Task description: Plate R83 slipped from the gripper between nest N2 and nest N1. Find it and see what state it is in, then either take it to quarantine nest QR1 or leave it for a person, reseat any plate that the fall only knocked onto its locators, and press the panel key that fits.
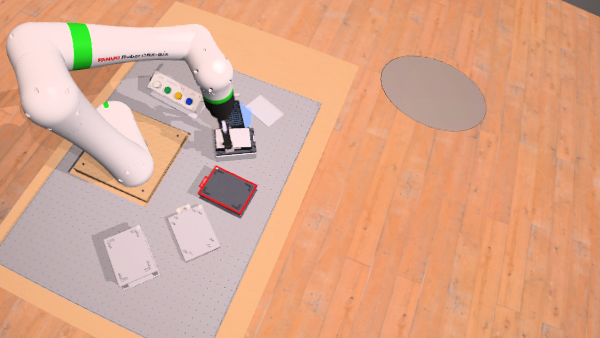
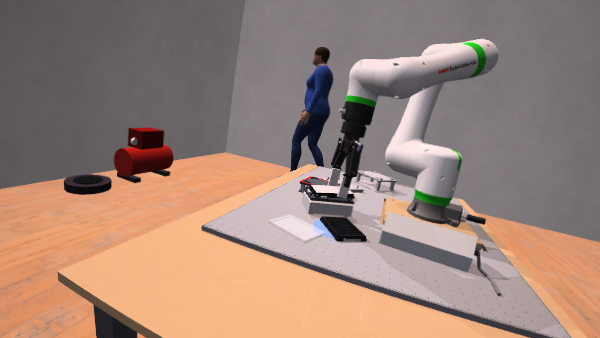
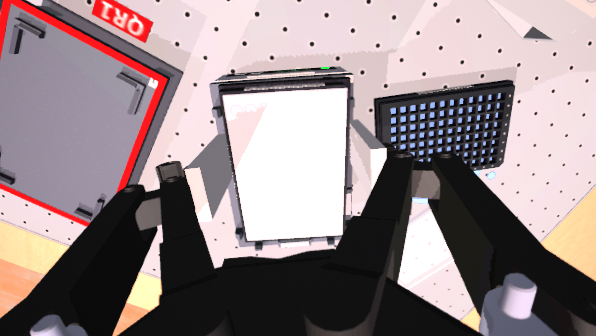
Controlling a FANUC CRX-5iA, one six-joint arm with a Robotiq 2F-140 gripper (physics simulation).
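Where they show: gripper, between the fingertips: (image 2: 336,192) (image 3: 289,147); arm's base, origin of its link: (image 2: 427,215).
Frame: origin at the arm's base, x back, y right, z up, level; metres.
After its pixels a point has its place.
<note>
A white-topped plate in a black frame (image 1: 241,138) @[x -0.321, y -0.254, z 0.057 m] (image 2: 322,189) @[x -0.318, y -0.264, z 0.057 m] (image 3: 295,200) @[x -0.313, y -0.254, z 0.057 m] is on a light block nest (image 1: 236,155) @[x -0.335, y -0.202, z 0.038 m] (image 2: 327,207) @[x -0.281, y -0.287, z 0.013 m]. My gripper (image 1: 226,136) @[x -0.283, y -0.227, z 0.049 m] (image 2: 339,185) @[x -0.283, y -0.227, z 0.049 m] (image 3: 289,147) @[x -0.283, y -0.227, z 0.049 m] is shut on its two long sides. I cannot tell whether this plate sits fully level. A black well plate (image 1: 237,114) @[x -0.223, y -0.367, z -0.008 m] (image 2: 343,228) @[x -0.198, y -0.359, z -0.004 m] (image 3: 445,125) @[x -0.197, y -0.341, z -0.003 m] lies on the grey board beside the nest, wells up and without a lid. A blue spill (image 1: 247,115) @[x -0.255, y -0.388, z -0.013 m] (image 2: 324,230) (image 3: 491,175) @[x -0.201, y -0.432, z -0.014 m] shows beside it, and a pale lid (image 1: 265,110) @[x -0.301, y -0.444, z -0.007 m] (image 2: 296,228) @[x -0.291, y -0.455, z -0.007 m] lies near. Red-edged nest QR1 (image 1: 227,190) @[x -0.389, y -0.072, z 0.025 m] (image 3: 75,110) @[x -0.363, y -0.080, z 0.025 m] holds no plate.
The key panel (image 1: 175,95) @[x -0.008, y -0.271, z 0.053 m] (image 2: 427,245) @[x 0.016, y -0.342, z 0.021 m] stands between the arm's base and the black plate. Two pale nests (image 1: 193,233) @[x -0.380, y 0.109, z 0.001 m] (image 1: 131,256) @[x -0.279, y 0.285, z 0.043 m] stand beyond QR1. A person (image 2: 317,95) is behind the table. A compressor (image 2: 143,157) and a tyre (image 2: 87,183) are on the floor.
</note>
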